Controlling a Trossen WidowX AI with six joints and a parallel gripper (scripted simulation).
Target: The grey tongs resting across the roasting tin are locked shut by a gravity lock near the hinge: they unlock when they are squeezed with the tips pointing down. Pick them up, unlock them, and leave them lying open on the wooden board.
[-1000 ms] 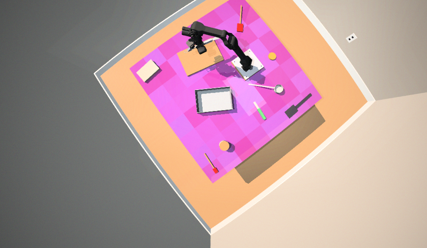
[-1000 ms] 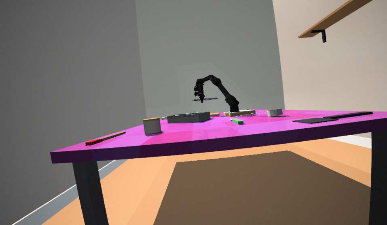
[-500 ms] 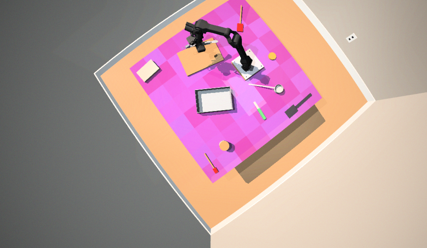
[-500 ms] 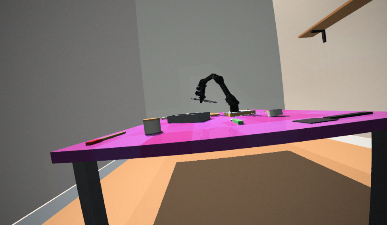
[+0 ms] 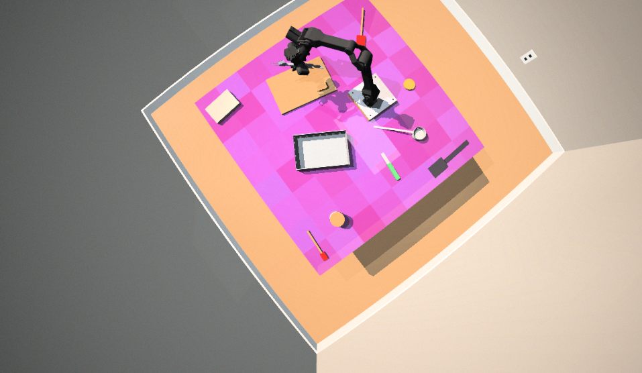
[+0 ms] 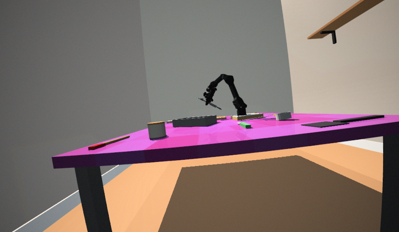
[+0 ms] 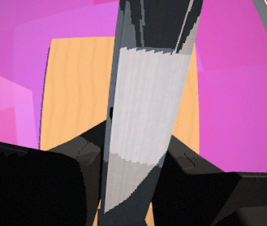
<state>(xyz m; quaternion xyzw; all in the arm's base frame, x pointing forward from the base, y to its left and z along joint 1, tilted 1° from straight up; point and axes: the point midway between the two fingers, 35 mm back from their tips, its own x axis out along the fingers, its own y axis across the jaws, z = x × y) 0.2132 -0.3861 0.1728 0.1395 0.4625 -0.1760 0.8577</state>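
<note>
Right now the wooden board is 160 mm below my gripper tip, 30 mm to the left of it and 20 mm behind it. From my gripper tip the other things lie so: beige block 410 mm ahead, 210 mm to the right, 160 mm below; then green-ended tool 740 mm to the left, 160 mm below, 50 mm behind; then roasting tin 400 mm to the left, 180 mm ahead, 140 mm below.
</note>
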